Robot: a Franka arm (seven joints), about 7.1 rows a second.
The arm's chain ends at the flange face. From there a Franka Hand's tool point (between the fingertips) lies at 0.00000 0.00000 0.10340 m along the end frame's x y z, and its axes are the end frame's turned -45 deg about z.
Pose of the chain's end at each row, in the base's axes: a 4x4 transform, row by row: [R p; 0 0 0 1], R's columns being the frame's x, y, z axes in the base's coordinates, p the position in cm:
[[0.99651 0.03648 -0.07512 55.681], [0.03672 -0.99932 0.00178 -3.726], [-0.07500 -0.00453 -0.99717 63.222], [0 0 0 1]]
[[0.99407 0.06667 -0.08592 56.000], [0.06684 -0.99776 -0.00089 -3.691], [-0.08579 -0.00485 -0.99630 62.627], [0 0 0 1]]
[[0.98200 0.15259 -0.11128 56.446], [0.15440 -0.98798 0.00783 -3.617], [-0.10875 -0.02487 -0.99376 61.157], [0 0 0 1]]
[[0.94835 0.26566 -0.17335 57.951], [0.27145 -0.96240 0.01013 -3.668], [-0.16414 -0.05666 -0.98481 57.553], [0 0 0 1]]
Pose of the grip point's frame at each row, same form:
[[0.67884 0.73043 -0.07512 54.904], [0.73259 -0.68066 0.00178 -3.708], [-0.04983 -0.05624 -0.99717 52.911], [0 0 0 1]]
[[0.65577 0.75006 -0.08592 55.112], [0.75279 -0.65826 -0.00089 -3.700], [-0.05723 -0.06409 -0.99630 52.325], [0 0 0 1]]
[[0.58648 0.80228 -0.11128 55.295], [0.80778 -0.58943 0.00783 -3.536], [-0.05931 -0.09448 -0.99376 50.882], [0 0 0 1]]
[[0.48273 0.85843 -0.17335 56.159], [0.87246 -0.48858 0.01013 -3.563], [-0.07600 -0.15613 -0.98481 47.370], [0 0 0 1]]

